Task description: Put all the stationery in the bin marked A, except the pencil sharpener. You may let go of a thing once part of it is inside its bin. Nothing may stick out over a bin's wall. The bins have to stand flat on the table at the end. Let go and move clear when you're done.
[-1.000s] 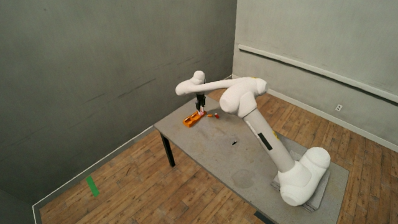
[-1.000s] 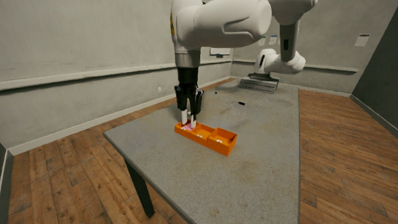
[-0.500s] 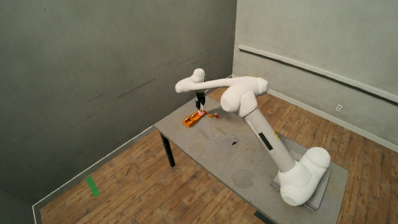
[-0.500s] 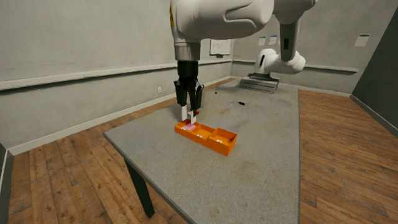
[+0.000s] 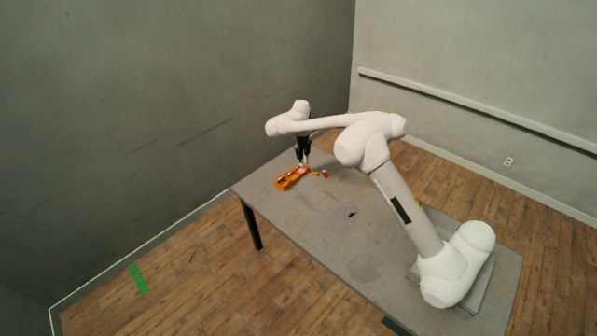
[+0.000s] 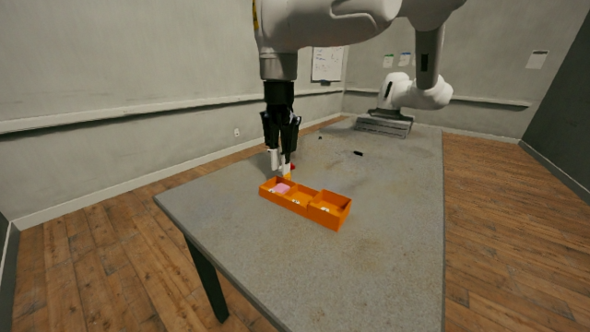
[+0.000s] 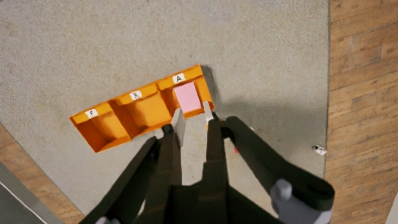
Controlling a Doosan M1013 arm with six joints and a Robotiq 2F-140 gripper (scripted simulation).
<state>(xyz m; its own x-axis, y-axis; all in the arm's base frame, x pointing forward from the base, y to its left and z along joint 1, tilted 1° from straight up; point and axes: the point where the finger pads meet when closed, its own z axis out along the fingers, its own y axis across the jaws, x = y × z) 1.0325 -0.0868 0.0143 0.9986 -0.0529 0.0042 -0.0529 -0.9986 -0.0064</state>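
My gripper is now 12 cm past the small red object, 8 cm to the left of it and 9 cm above it. The rest, counted from my hand: pink eraser 1 cm ahead, 1 cm to the left, 9 cm below; bin 2 cm ahead, 9 cm to the left, 8 cm below; small orange-yellow block 6 cm behind, 2 cm to the right, 9 cm below.
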